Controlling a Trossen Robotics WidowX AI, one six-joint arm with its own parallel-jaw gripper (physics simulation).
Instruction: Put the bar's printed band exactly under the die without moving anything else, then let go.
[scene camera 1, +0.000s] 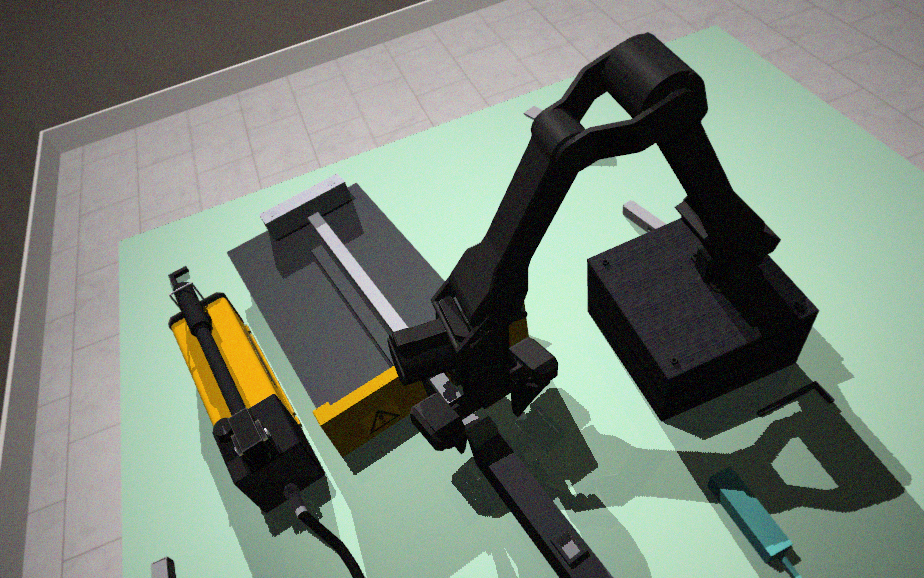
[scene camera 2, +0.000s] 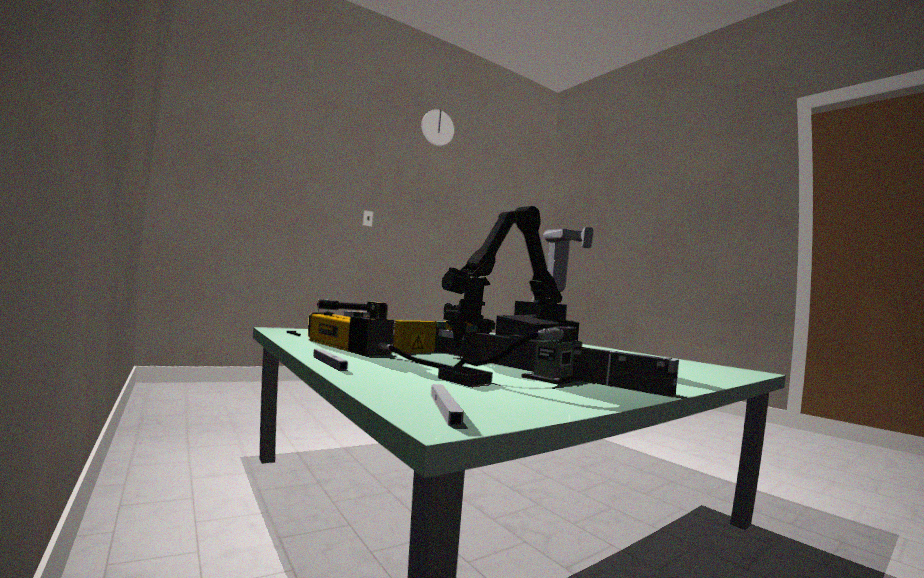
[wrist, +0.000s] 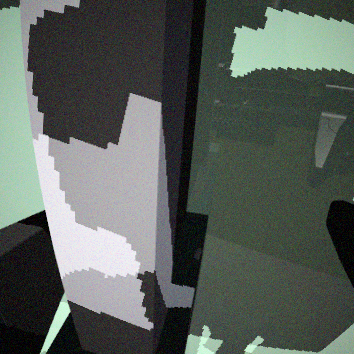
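Where they show: gripper, fingertip midpoint: (wrist: 210, 211); arm's base, origin of the base link: (scene camera 1: 725, 266) (scene camera 2: 546, 318).
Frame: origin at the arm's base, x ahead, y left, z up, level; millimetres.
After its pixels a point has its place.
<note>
The long bar (scene camera 1: 362, 281) {x 457, y -218, z -50 mm} lies on the press's grey bed (scene camera 1: 305, 327) {x 558, y -184, z -70 mm}, passes through the yellow guard (scene camera 1: 357, 396) {x 496, y -9, z -26 mm} (scene camera 2: 416, 335) {x 488, y -3, z -68 mm} and runs on, dark, toward the front (scene camera 1: 529, 505) {x 339, y 189, z -44 mm}. My gripper (scene camera 1: 483, 401) (scene camera 2: 466, 321) (wrist: 210, 211) {x 352, y 61, z -99 mm} is open and low, with one finger on each side of the bar just in front of the guard. In the wrist view the bar (wrist: 105, 193) {x 376, y 34, z -50 mm} fills the left half, close up and partly in shadow. I cannot see the printed band or the die; the wrist and fingers cover that stretch of the bar.
A yellow and black pump (scene camera 1: 230, 373) {x 660, y -116, z -34 mm} (scene camera 2: 339, 329) {x 698, y -74, z -65 mm} with a hose lies left of the press. A black box (scene camera 1: 672, 315) {x 93, y 40, z -7 mm} stands right, at the arm's base. A block (scene camera 1: 307, 209) {x 516, y -411, z -44 mm} sits at the bed's far end. Small loose bars (scene camera 1: 643, 215) {x 1, y -212, z -100 mm} (scene camera 2: 447, 404) {x 720, y 617, z -100 mm} (scene camera 2: 330, 359) {x 787, y 200, z -105 mm} lie about.
</note>
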